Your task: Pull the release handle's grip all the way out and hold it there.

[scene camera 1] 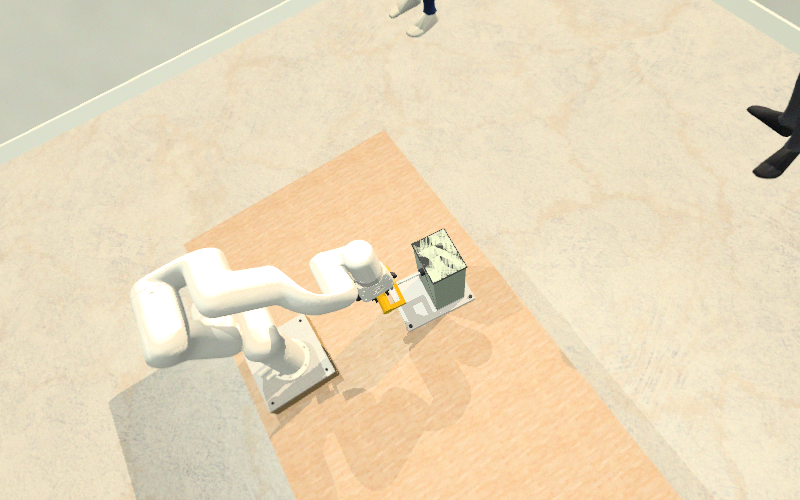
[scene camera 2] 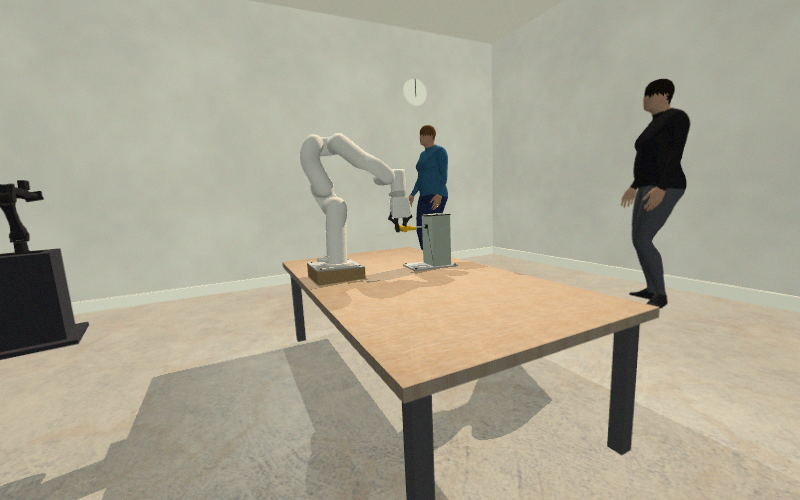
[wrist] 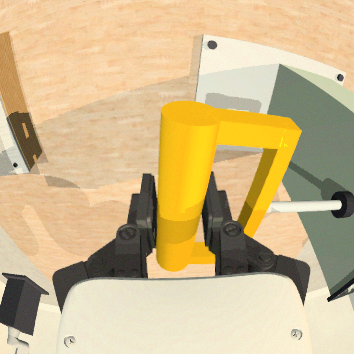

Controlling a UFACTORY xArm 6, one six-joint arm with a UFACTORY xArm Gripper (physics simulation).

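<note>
The release handle's yellow grip (scene camera 1: 384, 306) (scene camera 2: 407, 228) (wrist: 186, 160) is a round bar with a rectangular loop behind it. My gripper (scene camera 2: 402, 227) (wrist: 178, 188) points down and is shut on the round bar, one finger on each side. A thin pale rod (wrist: 305, 205) runs from the loop to a black collar (wrist: 343, 204) (scene camera 1: 421, 271) on the side of the grey-green box (scene camera 1: 449, 290) (scene camera 2: 437, 240) (wrist: 320, 130). A length of rod shows between loop and collar, so the grip stands apart from the box. In scene camera 1 the arm's wrist hides the fingertips.
The box stands on a white base plate (scene camera 1: 411, 318) (wrist: 240, 52) on the wooden table (scene camera 1: 377, 176) (scene camera 2: 501, 318). The arm's own base plate (scene camera 1: 265, 392) is near the table's edge. Two people (scene camera 2: 432, 170) (scene camera 2: 660, 176) stand beyond the table. A dark pedestal (scene camera 2: 32, 300) stands at the left.
</note>
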